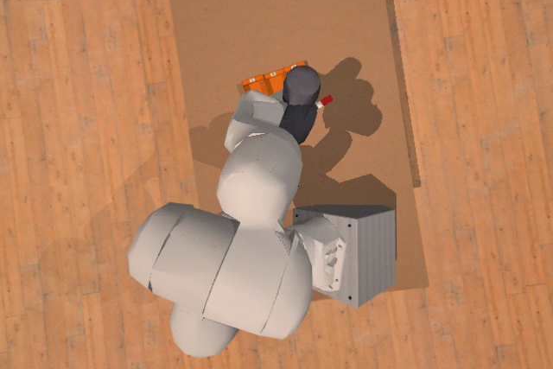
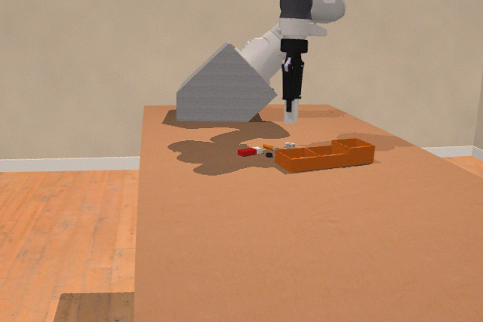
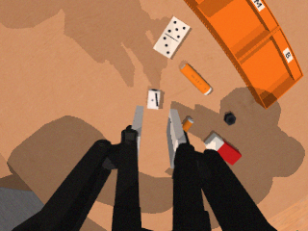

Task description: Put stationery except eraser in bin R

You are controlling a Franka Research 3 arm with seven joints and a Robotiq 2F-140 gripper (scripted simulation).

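Right now my hand is 100 mm above the small grey piece. Round my hand: white eraser 110 mm to the right, 100 mm below, 70 mm ahead; then white domino 100 mm below, 70 mm to the left, 50 mm ahead; then small black piece 100 mm below, 90 mm ahead, 70 mm to the right.
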